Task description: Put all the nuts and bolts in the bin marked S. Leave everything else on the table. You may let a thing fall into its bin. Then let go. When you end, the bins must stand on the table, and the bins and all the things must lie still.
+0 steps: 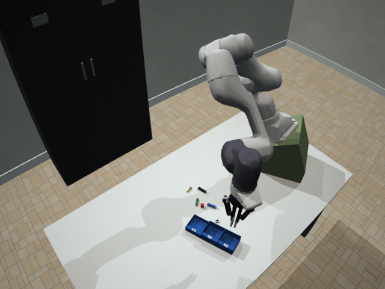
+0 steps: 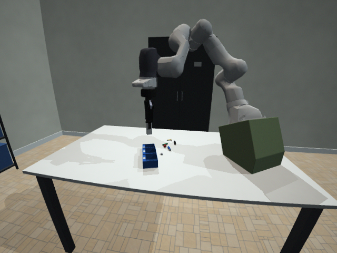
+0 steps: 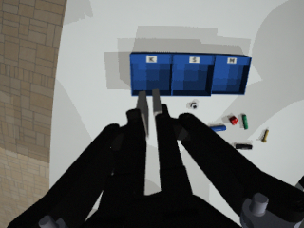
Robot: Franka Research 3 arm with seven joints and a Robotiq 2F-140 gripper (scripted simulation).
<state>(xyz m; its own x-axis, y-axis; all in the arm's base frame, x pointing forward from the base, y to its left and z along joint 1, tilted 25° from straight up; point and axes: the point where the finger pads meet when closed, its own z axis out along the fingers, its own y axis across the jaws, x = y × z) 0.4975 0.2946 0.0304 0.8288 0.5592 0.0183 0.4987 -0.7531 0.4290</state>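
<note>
My hand is 37 cm to the left of the bolt, 22 cm above it and 4 cm past it. Round my hand: grey nut 22 cm below, 13 cm to the right, 4 cm behind; blue piece 21 cm to the right, 21 cm below, 7 cm behind; blue bin 20 cm below, 8 cm to the right, 3 cm ahead.
</note>
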